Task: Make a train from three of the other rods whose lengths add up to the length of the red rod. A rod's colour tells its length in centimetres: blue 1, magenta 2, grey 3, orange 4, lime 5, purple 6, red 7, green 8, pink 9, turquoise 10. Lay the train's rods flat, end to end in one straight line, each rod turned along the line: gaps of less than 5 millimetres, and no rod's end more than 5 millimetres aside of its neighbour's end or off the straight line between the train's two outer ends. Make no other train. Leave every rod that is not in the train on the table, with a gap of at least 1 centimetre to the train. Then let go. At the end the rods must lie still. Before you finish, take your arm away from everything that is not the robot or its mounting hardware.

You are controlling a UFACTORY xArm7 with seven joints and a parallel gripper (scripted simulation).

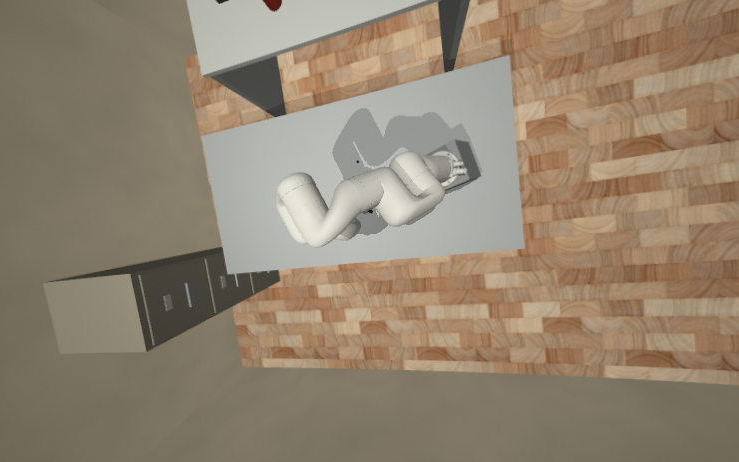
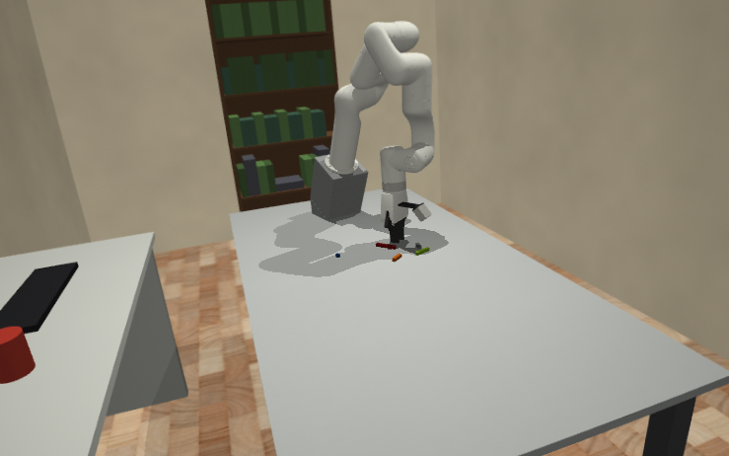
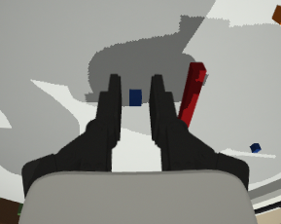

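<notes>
Now: the red rod 4 cm to the right of my hand, 2 cm below it and 2 cm ahead of it. Also, from my hand: grey rod 6 cm ahead, 5 cm to the left, 2 cm below; lime rod 11 cm ahead, 5 cm to the left, 2 cm below; orange rod 13 cm ahead, 3 cm to the right, 2 cm below.
</notes>
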